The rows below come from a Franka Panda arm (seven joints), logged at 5 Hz.
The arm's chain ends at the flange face. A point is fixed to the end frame.
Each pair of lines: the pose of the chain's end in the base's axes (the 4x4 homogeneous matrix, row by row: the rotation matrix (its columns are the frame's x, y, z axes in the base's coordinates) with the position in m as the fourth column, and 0 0 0 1 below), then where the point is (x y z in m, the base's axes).
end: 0.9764 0.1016 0.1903 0.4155; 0.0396 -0.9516 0.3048 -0.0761; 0.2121 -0.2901 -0.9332 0.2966; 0 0 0 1
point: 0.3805 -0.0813 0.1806
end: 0.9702 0.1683 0.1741 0.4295; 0.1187 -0.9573 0.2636 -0.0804; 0.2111 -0.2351 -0.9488 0.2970; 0 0 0 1
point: 0.3956 -0.0945 0.1814
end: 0.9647 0.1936 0.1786 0.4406; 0.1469 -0.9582 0.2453 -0.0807; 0.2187 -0.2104 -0.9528 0.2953; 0 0 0 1
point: 0.4083 -0.0984 0.1798
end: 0.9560 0.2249 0.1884 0.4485; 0.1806 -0.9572 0.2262 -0.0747; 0.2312 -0.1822 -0.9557 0.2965; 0 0 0 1
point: 0.4188 -0.0962 0.1809
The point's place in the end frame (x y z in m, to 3 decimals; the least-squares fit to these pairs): -0.059 0.035 0.100
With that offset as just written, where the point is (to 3 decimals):
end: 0.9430 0.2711 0.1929 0.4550; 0.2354 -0.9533 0.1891 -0.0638; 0.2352 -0.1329 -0.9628 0.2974; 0 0 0 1
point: 0.428 -0.092 0.183
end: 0.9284 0.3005 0.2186 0.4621; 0.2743 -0.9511 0.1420 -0.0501; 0.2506 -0.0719 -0.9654 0.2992; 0 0 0 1
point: 0.440 -0.085 0.185
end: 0.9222 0.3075 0.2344 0.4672; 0.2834 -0.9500 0.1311 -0.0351; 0.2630 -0.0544 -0.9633 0.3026; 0 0 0 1
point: 0.447 -0.072 0.189
